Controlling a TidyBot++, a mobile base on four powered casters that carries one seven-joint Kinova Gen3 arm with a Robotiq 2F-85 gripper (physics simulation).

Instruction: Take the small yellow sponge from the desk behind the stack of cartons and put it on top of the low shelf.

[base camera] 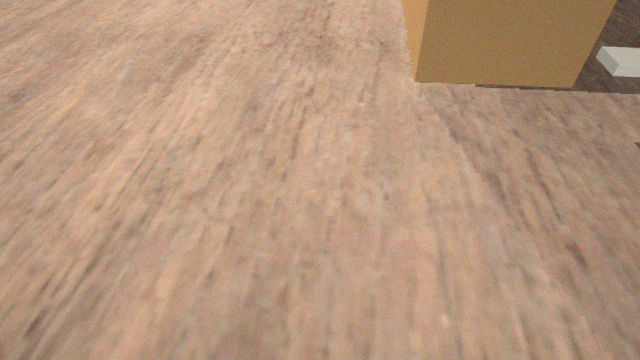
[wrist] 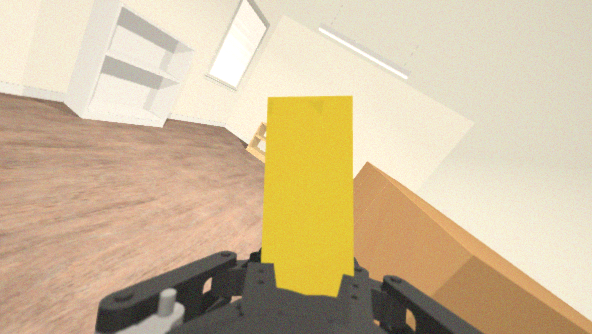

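Frame: origin at the arm's base, x ahead, y left, z up, level; metres.
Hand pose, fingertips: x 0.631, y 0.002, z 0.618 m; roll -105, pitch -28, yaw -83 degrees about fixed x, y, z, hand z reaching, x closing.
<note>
After its pixels a point has its place.
My gripper (wrist: 307, 254) @(z 0.618, x 0.631, y 0.002 m) is shut on the yellow sponge (wrist: 308, 185) @(z 0.677, x 0.585, y 0.032 m), which stands out lengthwise from the fingers in the middle of the wrist view. The stack of cartons (base camera: 505, 45) @(z -0.320, x 0.706, y -0.278 m) (wrist: 400, 225) @(z 0.634, x 0.877, y -0.149 m) shows as a tan side at the top right of the base view and as a brown box to the right of the sponge in the wrist view. A small light-wood shelf (wrist: 256, 154) @(z -0.350, x 3.968, y 1.171 m) stands far off, partly hidden behind the sponge. The desk top does not show.
A white shelf unit (wrist: 90, 62) @(z 0.093, x 1.902, y 2.189 m) stands against the far wall at the left of the wrist view, beside a window (wrist: 240, 45) @(z 1.092, x 3.750, y 2.277 m). A white foot bar (base camera: 625, 62) lies on the floor right of the cartons. Wooden floor (base camera: 300, 200) @(z -0.397, x 0.410, y 0.054 m) stretches in front of the base.
</note>
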